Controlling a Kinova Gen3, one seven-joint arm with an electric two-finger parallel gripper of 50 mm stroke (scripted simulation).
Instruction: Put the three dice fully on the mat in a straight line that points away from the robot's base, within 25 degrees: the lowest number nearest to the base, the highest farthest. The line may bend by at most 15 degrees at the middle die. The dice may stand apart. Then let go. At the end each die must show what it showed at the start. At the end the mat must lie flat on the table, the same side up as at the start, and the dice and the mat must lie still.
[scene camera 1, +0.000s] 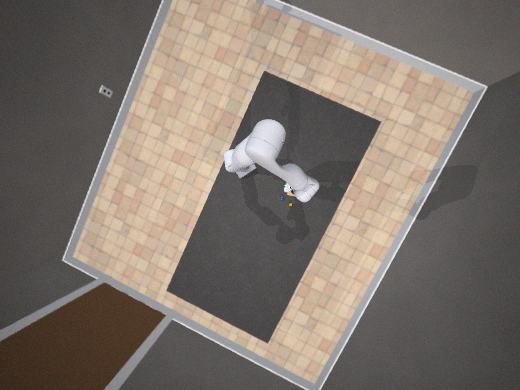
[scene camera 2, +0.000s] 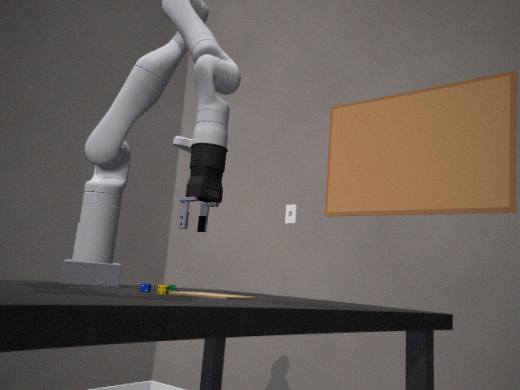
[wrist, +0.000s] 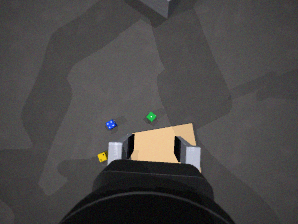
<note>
I see my gripper (scene camera 2: 192, 230) and a mat (wrist: 157, 145).
My gripper also shows in the wrist view (wrist: 154, 143).
</note>
